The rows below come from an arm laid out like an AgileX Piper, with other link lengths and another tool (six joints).
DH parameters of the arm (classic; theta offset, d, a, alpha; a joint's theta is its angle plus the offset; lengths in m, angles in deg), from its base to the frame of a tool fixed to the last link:
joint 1: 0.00 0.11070 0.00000 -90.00
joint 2: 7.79 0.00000 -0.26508 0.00
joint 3: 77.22 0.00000 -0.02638 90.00
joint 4: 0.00 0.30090 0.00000 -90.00
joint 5: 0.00 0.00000 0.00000 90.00
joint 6: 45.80 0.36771 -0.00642 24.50
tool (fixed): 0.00 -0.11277 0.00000 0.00
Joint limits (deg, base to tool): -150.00..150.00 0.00..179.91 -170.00..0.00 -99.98..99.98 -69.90..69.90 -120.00..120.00
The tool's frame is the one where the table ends.
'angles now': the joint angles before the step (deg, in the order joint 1, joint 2, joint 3, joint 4, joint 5, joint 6). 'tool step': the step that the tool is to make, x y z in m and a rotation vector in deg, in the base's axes. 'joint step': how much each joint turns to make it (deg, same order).
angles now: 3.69 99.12 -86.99 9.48 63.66 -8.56
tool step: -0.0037 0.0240 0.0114 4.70 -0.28 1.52
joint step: 0.38 -0.54 -0.01 5.32 0.31 -1.85
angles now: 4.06 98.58 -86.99 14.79 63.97 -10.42
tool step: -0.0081 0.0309 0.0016 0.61 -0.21 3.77
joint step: 3.25 0.00 -0.02 0.83 -0.09 -0.70
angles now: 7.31 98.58 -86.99 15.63 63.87 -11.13
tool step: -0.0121 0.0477 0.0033 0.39 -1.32 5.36
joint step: 5.62 0.00 -0.02 0.25 -1.36 -0.15
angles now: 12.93 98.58 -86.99 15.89 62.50 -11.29
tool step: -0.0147 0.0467 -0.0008 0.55 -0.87 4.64
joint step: 5.67 0.55 -0.03 0.13 -1.72 0.61
